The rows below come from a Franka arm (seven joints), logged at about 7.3 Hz.
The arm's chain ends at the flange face. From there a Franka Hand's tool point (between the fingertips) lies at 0.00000 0.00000 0.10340 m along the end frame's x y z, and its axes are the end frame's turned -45 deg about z.
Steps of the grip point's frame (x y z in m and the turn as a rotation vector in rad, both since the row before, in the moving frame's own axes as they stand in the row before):
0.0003, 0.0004, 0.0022, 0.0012, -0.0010, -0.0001
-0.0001, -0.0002, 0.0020, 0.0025, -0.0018, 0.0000
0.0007, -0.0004, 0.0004, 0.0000, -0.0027, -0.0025
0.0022, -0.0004, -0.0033, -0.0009, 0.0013, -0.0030
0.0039, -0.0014, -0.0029, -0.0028, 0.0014, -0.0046
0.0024, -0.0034, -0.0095, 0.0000, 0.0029, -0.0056
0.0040, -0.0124, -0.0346, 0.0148, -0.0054, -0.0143
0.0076, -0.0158, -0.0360, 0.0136, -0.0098, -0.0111
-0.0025, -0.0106, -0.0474, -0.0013, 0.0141, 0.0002
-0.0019, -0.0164, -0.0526, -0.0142, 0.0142, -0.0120
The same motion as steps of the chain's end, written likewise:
0.0007, 0.0001, 0.0022, 0.0001, -0.0016, -0.0001
0.0001, 0.0000, 0.0020, 0.0005, -0.0030, 0.0000
0.0004, -0.0010, 0.0004, -0.0019, -0.0019, -0.0025
0.0011, -0.0018, -0.0033, 0.0003, 0.0016, -0.0030
0.0015, -0.0038, -0.0029, -0.0010, 0.0030, -0.0046
-0.0009, -0.0039, -0.0095, 0.0021, 0.0021, -0.0056
-0.0045, -0.0109, -0.0346, 0.0066, -0.0143, -0.0143
-0.0041, -0.0163, -0.0360, 0.0027, -0.0165, -0.0111
-0.0104, -0.0048, -0.0474, 0.0091, 0.0109, 0.0002
-0.0150, -0.0102, -0.0526, 0.0000, 0.0201, -0.0120

